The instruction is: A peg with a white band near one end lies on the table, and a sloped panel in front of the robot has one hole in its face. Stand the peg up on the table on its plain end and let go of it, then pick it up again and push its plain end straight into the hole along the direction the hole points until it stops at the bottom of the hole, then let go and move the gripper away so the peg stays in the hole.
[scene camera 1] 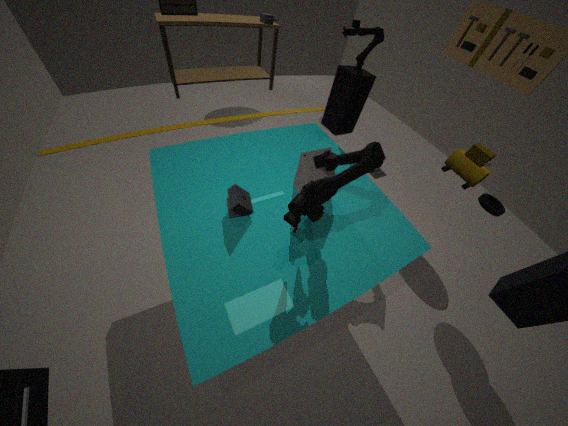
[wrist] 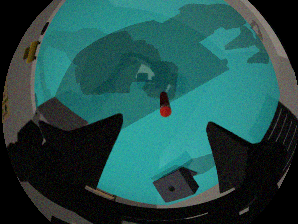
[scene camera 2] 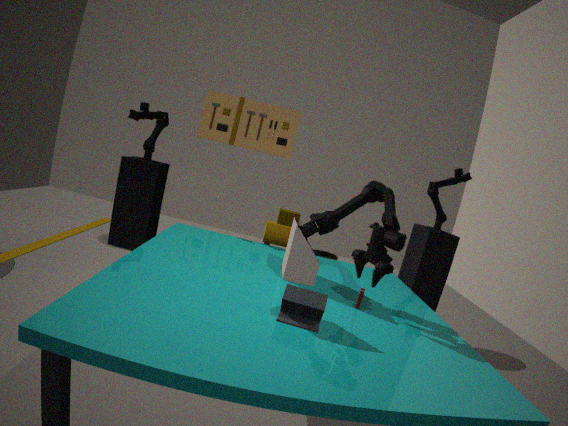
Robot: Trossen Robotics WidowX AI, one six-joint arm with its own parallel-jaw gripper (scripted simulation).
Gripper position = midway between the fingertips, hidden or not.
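From scene camera 2, I can see my gripper (scene camera 2: 365, 282), which is open and holding nothing, and there's a sloped grey panel (scene camera 2: 302, 302) as well. Then in the wrist view you'd get my gripper (wrist: 167, 122) again.
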